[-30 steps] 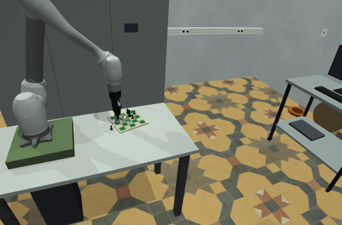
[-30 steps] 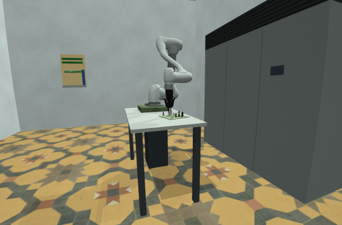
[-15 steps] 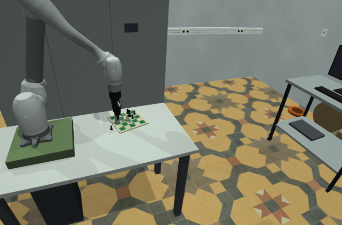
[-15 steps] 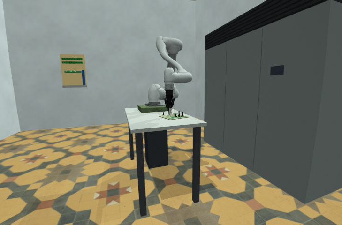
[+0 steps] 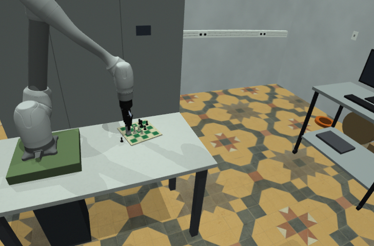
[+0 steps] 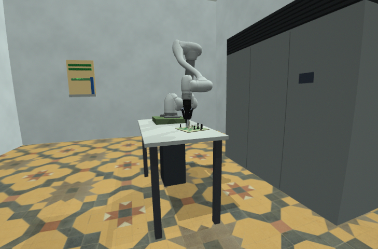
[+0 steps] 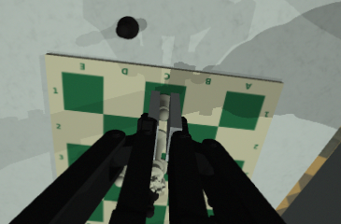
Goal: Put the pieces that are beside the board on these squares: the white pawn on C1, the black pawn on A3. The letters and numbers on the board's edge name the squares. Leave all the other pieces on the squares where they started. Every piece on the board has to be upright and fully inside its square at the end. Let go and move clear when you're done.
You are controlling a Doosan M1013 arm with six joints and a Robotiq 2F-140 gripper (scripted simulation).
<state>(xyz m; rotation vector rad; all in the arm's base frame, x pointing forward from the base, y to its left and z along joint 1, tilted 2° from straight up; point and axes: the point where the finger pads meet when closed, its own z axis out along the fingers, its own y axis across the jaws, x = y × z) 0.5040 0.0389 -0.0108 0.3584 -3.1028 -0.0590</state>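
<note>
The chessboard is 70 mm ahead of my hand, 40 mm below it and 20 mm to the left of it.
</note>
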